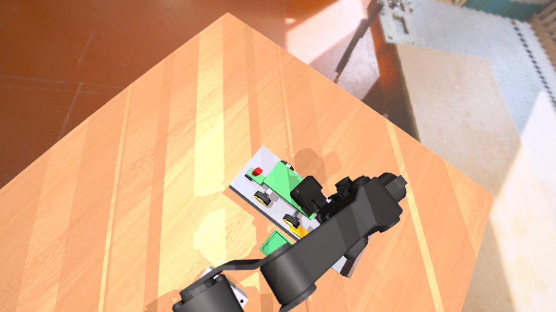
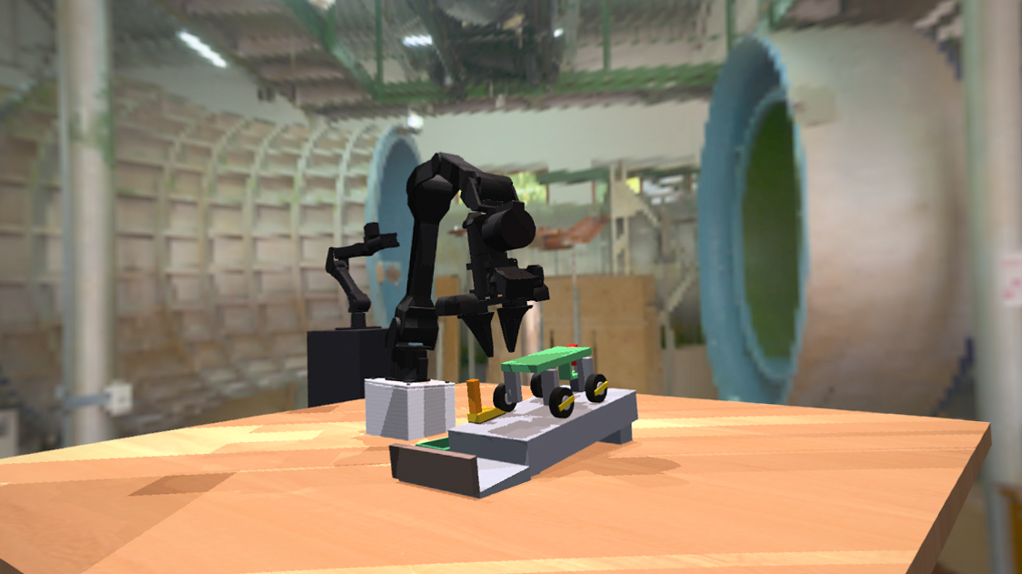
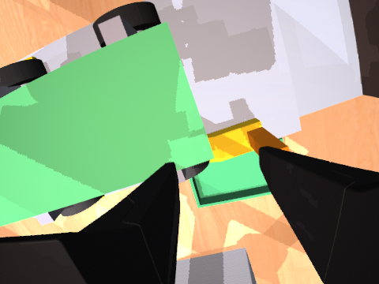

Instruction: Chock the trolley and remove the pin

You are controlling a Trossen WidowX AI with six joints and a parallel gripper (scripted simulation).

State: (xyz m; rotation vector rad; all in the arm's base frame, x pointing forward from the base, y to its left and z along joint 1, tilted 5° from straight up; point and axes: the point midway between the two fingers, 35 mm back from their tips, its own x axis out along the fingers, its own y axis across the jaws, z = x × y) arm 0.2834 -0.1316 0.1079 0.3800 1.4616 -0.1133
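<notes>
Right now my gripper tip is 4 cm short of the stop pin, 18 cm to the right of it and 3 cm above it. Round my gripper tip: yellow chock (3 cm behind, 1 cm to the right, 8 cm below); trolley (4 cm ahead, 8 cm to the left, 5 cm below); grey ramp (4 cm ahead, 7 cm to the left, 12 cm below).
</notes>
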